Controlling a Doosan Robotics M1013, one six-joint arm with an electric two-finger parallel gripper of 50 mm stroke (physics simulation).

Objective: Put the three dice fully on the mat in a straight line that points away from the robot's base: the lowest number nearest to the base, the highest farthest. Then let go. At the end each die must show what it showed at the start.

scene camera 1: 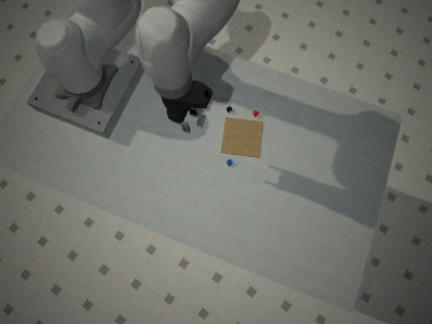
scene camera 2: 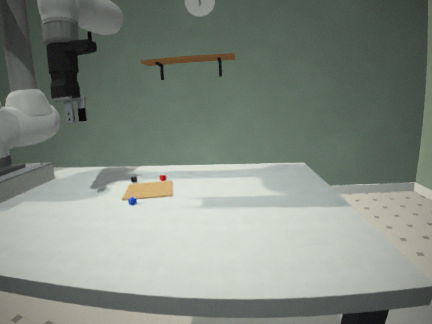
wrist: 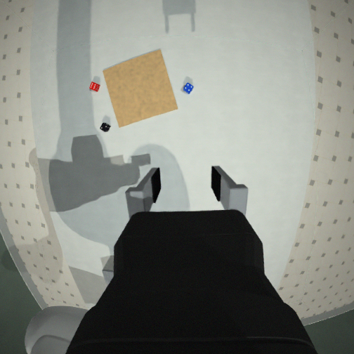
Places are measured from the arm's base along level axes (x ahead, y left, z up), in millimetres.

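Pixels of known places: gripper, fingertip midpoint: (scene camera 1: 190, 122) (scene camera 2: 77, 121); arm's base, link origin: (scene camera 1: 87, 82).
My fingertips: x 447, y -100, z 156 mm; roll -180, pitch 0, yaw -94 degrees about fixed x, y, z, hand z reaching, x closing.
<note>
For each thing: its top centre in the pictures, then the offset to it from my fingertips. Level surfaces: height alone.
- square cork mat, top centre: (scene camera 2: 148, 189) (scene camera 1: 242, 136) 153 mm ahead, 86 mm left, 218 mm down
- black die, top centre: (scene camera 2: 133, 177) (scene camera 1: 229, 108) 78 mm ahead, 175 mm left, 206 mm down
- red die, top centre: (scene camera 2: 162, 175) (scene camera 1: 255, 112) 175 mm ahead, 188 mm left, 206 mm down
- blue die, top centre: (scene camera 2: 132, 198) (scene camera 1: 229, 161) 137 mm ahead, 22 mm right, 206 mm down
- table, surface height: 222 mm down
The square cork mat (scene camera 1: 242, 137) (scene camera 2: 148, 190) (wrist: 140, 87) lies flat. The black die (scene camera 1: 229, 109) (scene camera 2: 134, 179) (wrist: 105, 127) is off the mat, near its corner towards the base. The red die (scene camera 1: 256, 113) (scene camera 2: 163, 177) (wrist: 94, 87) is off the mat on the same side, farther from the base. The blue die (scene camera 1: 229, 163) (scene camera 2: 132, 201) (wrist: 188, 88) is off the mat on the opposite side. Pips show on the dice in the wrist view, too small to count surely. My gripper (scene camera 1: 190, 121) (scene camera 2: 76, 120) (wrist: 185, 177) is open and empty, high above the table, on the base side of the mat.
The robot's base plate (scene camera 1: 114, 121) (scene camera 2: 27, 181) stands at the base end of the table (scene camera 1: 175, 185) (scene camera 2: 215, 250). Arm shadows fall across the table near the black and red dice. A wall shelf (scene camera 2: 190, 59) hangs in the background.
</note>
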